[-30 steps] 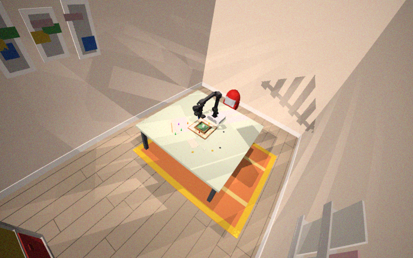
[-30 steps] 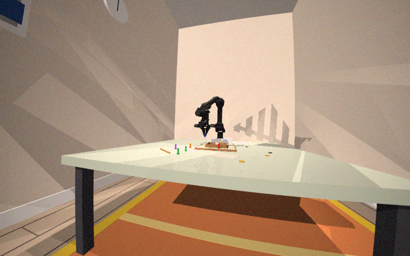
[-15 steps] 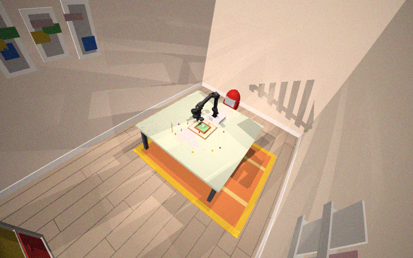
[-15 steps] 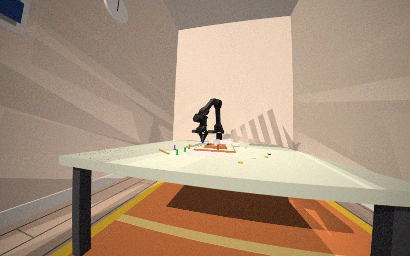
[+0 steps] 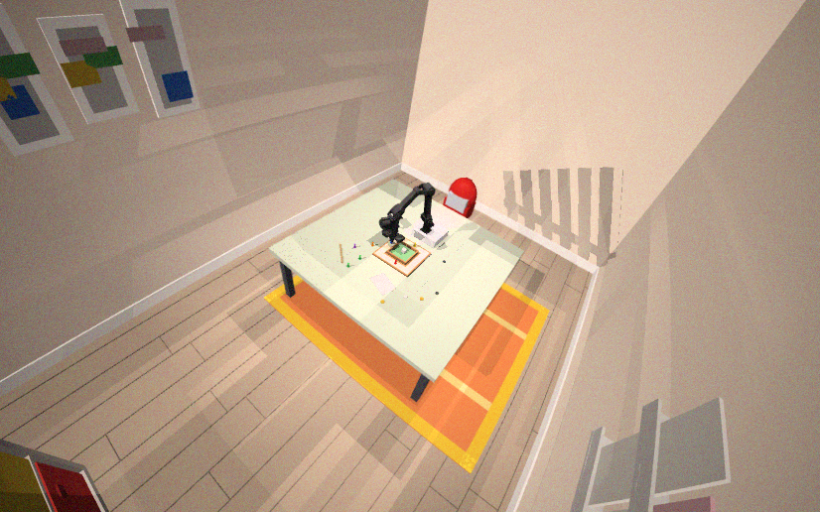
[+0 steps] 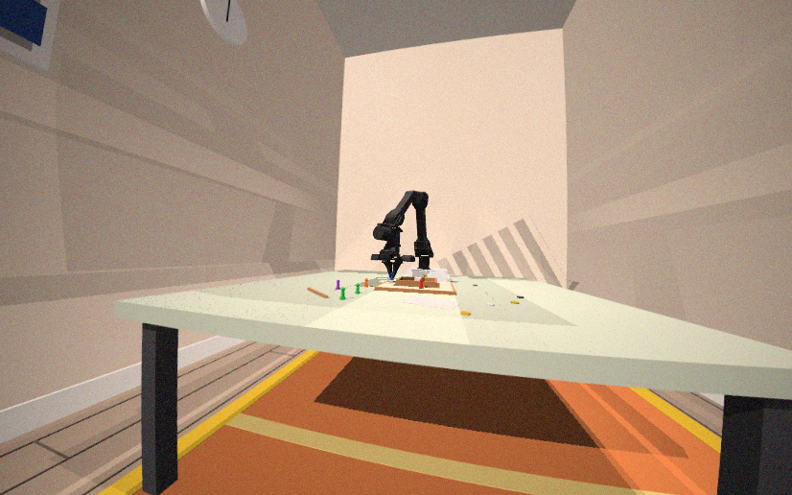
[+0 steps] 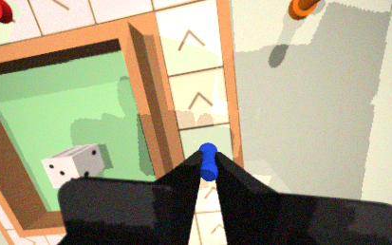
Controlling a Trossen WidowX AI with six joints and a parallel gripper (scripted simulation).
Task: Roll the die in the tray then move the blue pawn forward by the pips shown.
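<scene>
My gripper tip is 10 mm below the blue pawn. From my gripper tip the other things lie so: white die: 110 mm to the left; green tray: 110 mm to the left, 20 mm below, 10 mm ahead; orange pawn: 100 mm ahead, 80 mm to the right, 10 mm below.
</scene>
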